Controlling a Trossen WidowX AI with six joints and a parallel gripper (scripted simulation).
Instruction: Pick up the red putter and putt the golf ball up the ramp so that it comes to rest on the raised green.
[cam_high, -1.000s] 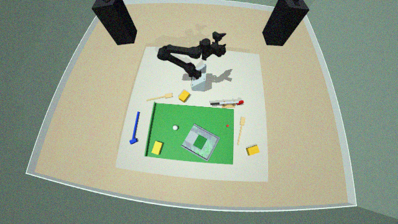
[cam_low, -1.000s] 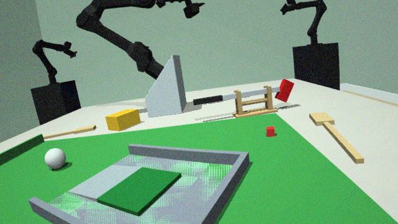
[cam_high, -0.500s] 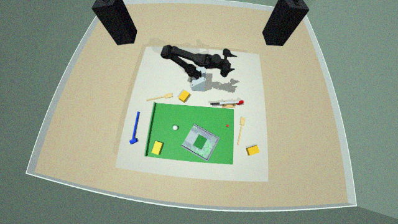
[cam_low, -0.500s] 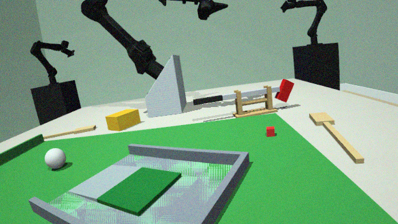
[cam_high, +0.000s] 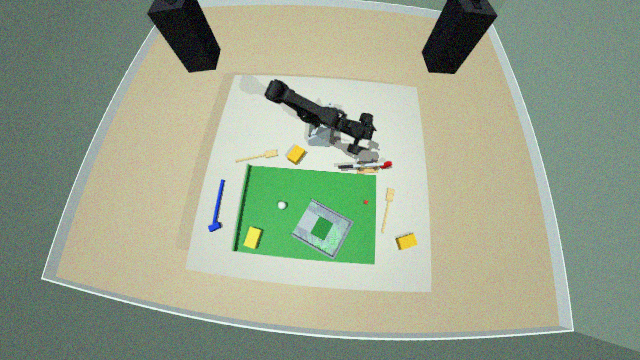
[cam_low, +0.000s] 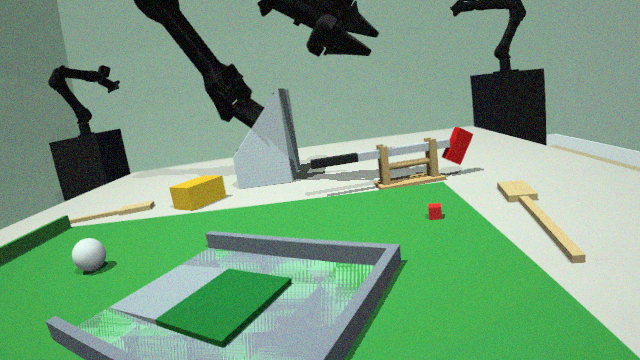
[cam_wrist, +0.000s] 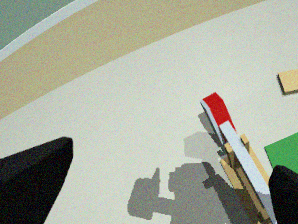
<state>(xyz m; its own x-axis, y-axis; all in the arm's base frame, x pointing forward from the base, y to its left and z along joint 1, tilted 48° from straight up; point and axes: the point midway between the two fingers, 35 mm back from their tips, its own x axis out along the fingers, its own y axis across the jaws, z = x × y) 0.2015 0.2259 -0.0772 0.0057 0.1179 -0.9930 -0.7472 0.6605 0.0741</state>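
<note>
Right now my gripper tip is 20 cm above the red putter, 5 cm short of it and 1 cm to the right of it. Round my gripper tip: red cube (24 cm below, 24 cm ahead, 1 cm to the right); then wooden rack (22 cm below, 5 cm ahead, 2 cm to the left); then white golf ball (45 cm to the right, 24 cm ahead, 23 cm below).
</note>
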